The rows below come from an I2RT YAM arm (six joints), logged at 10 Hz.
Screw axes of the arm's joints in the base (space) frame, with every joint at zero. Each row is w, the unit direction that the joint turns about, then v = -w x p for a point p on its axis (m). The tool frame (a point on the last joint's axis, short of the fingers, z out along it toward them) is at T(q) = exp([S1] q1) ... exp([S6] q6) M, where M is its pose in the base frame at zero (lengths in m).
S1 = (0, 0, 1, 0.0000, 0.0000, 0.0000)
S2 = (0, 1, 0, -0.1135, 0.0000, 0.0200)
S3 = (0, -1, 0, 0.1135, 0.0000, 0.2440)
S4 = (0, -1, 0, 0.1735, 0.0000, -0.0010)
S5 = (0, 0, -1, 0.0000, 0.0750, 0.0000)
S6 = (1, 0, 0, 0.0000, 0.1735, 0.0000)
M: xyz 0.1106 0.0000 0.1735 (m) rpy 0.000 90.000 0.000 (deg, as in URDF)
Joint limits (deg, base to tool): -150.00..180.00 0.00..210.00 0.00..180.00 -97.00..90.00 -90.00..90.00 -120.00..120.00
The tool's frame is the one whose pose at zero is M.
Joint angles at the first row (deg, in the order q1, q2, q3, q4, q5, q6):
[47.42, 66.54, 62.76, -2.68, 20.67, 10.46]
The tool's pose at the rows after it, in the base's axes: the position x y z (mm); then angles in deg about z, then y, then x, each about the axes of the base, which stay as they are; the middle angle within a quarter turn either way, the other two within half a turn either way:
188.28, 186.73, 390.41, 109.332, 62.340, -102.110
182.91, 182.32, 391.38, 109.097, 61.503, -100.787
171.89, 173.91, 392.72, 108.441, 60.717, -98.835
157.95, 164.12, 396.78, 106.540, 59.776, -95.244
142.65, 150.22, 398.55, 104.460, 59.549, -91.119
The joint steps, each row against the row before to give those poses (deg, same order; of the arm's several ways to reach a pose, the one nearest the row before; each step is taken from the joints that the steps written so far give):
[0.00, -1.07, -0.11, -0.46, -0.49, 0.17]
[0.11, -1.57, -0.85, -0.19, -0.80, 0.77]
[0.52, -3.08, -1.62, -0.59, -0.38, 0.81]
[0.94, -3.70, -1.46, -0.46, -0.15, 0.70]
[0.74, -4.70, -2.30, -0.22, 0.44, 0.78]

